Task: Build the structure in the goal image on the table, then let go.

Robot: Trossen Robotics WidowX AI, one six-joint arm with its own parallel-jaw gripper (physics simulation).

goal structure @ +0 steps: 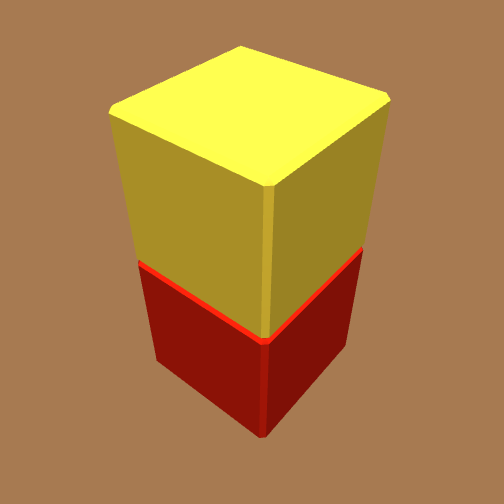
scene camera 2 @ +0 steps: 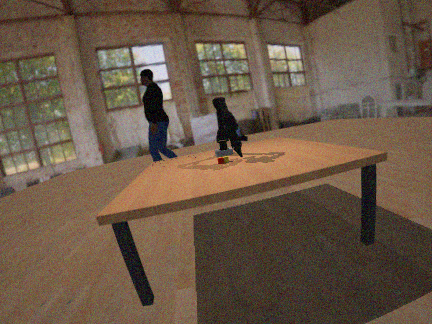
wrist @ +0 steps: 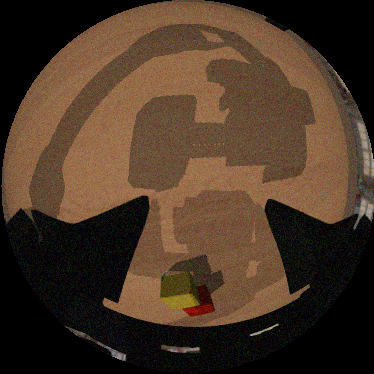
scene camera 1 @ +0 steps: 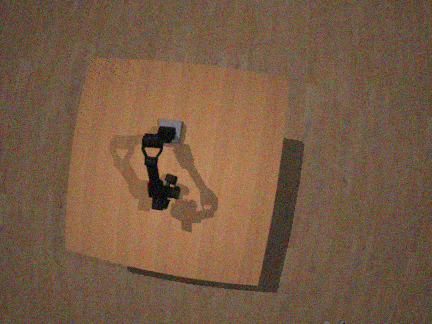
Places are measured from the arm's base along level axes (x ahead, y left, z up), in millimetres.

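Pixels of known places: gripper, between the fingertips: (scene camera 2: 241, 156) (wrist: 210, 203); arm's base, origin of its link: (scene camera 2: 223, 149) (scene camera 1: 169, 133).
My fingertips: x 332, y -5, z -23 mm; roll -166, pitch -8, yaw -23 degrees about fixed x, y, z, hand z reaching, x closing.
For each thing: its middle in the pictures, then the offset to it from my fingertips. Level surfaces: height alone.
- yellow block, middle of its body: (wrist: 179, 291) (scene camera 2: 225, 159) dz -3, dx -60, dy -88 mm
- red block, middle of its body: (wrist: 197, 301) (scene camera 2: 220, 160) dz -3, dx -51, dy -123 mm
- table, height of its surface: dz -19 mm
A yellow block (wrist: 180, 295) (scene camera 2: 226, 159) and a red block (wrist: 203, 306) (scene camera 2: 220, 160) sit close together, side by side, on the table (scene camera 1: 225, 200) (scene camera 2: 165, 195). The yellow block partly hides the red one in the wrist view; whether they touch is unclear. My gripper (wrist: 210, 203) (scene camera 1: 173, 185) is open and empty, with its fingers spread wide above the table. In the wrist view both blocks are low in the picture, between the two dark fingers and nearer the left one. In scene camera 1 a tiny red speck shows at the arm's left edge; the yellow block does not show there.
The arm's grey base plate (scene camera 1: 177, 124) (scene camera 2: 228, 152) stands on the table, behind the blocks in scene camera 2. The arm's shadows lie across the tabletop and darken the area around the blocks. A person (scene camera 2: 156, 115) in a black top stands beyond the table.
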